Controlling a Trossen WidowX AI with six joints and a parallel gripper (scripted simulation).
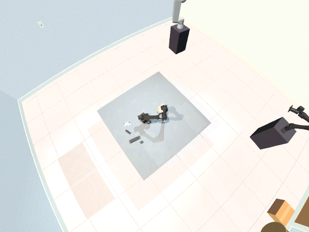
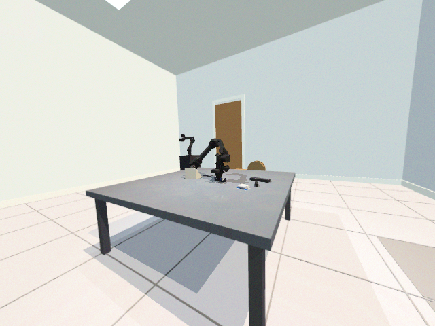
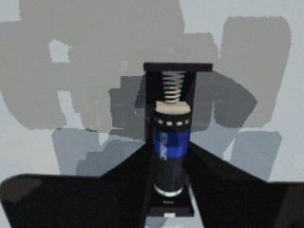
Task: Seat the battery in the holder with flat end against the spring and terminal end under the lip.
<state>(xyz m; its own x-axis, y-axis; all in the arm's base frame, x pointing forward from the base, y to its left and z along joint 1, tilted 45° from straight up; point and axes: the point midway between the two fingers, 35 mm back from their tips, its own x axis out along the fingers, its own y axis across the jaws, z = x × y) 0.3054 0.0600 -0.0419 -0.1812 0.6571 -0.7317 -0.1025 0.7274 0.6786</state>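
Now: gripper tip 10 mm below the battery. Also, from my gripper tip: small dark block (230 mm ahead, 240 mm to the left, 10 mm below); thin dark tool (310 mm ahead, 40 mm to the left); long dark bar (290 mm ahead, 160 mm to the left, 10 mm above).
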